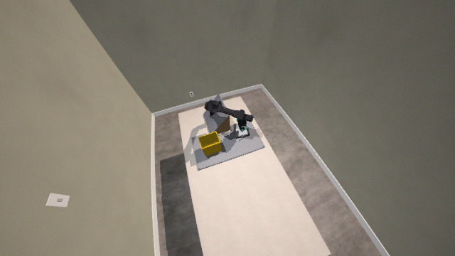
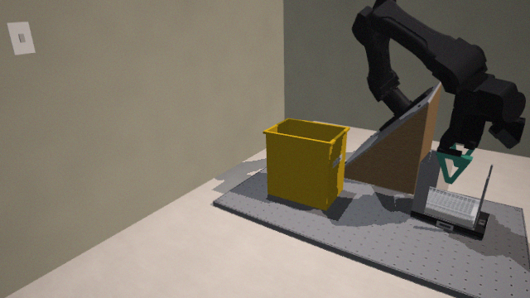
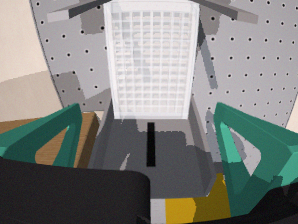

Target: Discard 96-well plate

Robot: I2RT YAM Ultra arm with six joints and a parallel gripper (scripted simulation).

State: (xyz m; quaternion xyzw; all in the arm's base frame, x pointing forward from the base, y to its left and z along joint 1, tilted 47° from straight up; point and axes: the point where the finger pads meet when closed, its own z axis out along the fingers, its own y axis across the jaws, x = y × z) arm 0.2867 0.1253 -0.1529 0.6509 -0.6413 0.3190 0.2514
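Right now the tall grey post is 5 cm to the right of my hand, 5 cm ahead of it and 4 cm below it. The rest, counted from my hand: yellow plastics bin W1: 33 cm to the right, 9 cm ahead, 3 cm below; then thin post: 7 cm to the left, 4 cm below, 4 cm ahead.
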